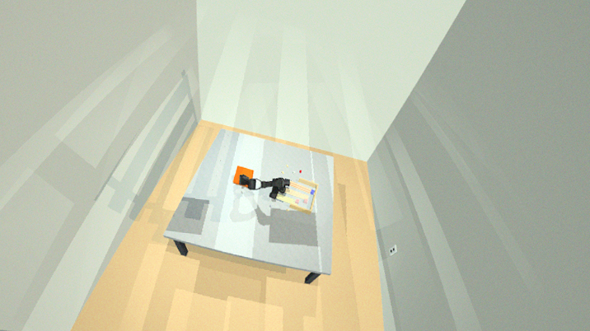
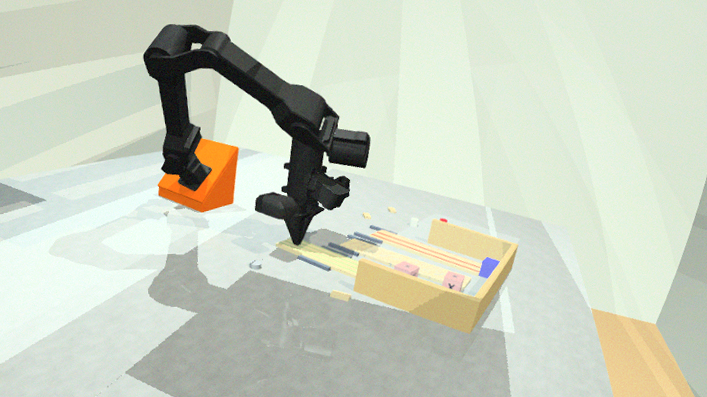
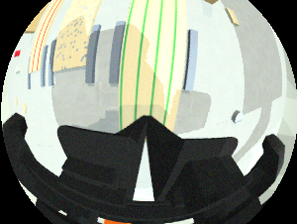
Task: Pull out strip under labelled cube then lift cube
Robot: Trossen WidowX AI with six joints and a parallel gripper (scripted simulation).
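Now: the strip 10 cm ahead of my gripper tip. The rest, counted from my gripper tip: grey disc (12 cm to the right, 1 cm ahead); tan block (16 cm ahead, 11 cm to the right).
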